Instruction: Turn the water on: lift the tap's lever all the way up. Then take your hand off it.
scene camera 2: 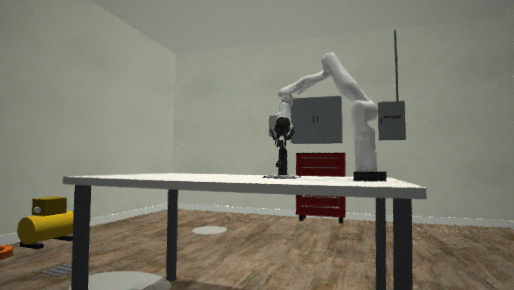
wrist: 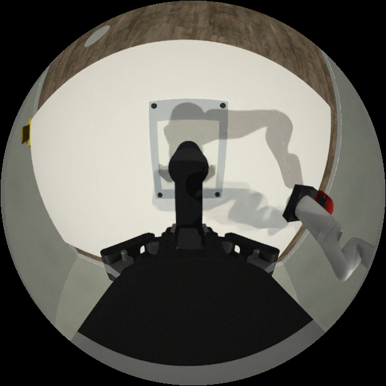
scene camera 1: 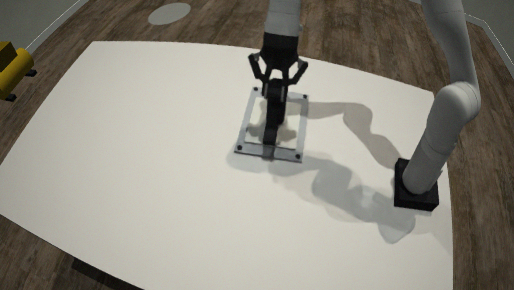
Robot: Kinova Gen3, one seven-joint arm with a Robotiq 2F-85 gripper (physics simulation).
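Frame: origin at the arm's base, x back, y down, z right, level; centimetres.
Where they show: gripper, between the fingertips: [scene camera 2: 280,146] [scene camera 1: 273,99]; arm's base, origin of its link: [scene camera 2: 366,171] [scene camera 1: 415,180].
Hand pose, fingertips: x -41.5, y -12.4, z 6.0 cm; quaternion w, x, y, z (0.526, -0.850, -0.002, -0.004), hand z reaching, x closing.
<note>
Each offset is from my fingertips to the top centre of the thing. "spot": to the spot under its first point. Level surfaces: height alone.
The black tap {spot: dx -0.2, dy +7.8, dz -1.0 cm} [scene camera 1: 270,125] [scene camera 2: 283,164] [wrist: 188,162] stands upright on a grey base plate {spot: dx -3.2, dy +15.5, dz -3.6 cm} [scene camera 1: 255,151] [wrist: 164,111] with dark bolts at its corners. Its black lever {spot: dx -0.4, dy -0.7, dz +4.7 cm} [scene camera 1: 275,83] [wrist: 189,212] is at the top of the tap and, in the wrist view, reaches back between my fingers. My gripper [scene camera 1: 275,92] [scene camera 2: 282,142] [wrist: 188,230] is shut on the lever, with one finger on each side. The fingers and the gripper body hide part of the lever, so its exact angle is hard to tell.
The tap's plate lies on a white table {dy +16.3 cm} [scene camera 1: 150,175] [scene camera 2: 225,183]. The arm's black base [scene camera 1: 416,200] [scene camera 2: 370,176] is at the table's right side. A red drawer cabinet [scene camera 2: 320,206] and a yellow machine [scene camera 2: 46,227] stand on the floor beyond the table.
</note>
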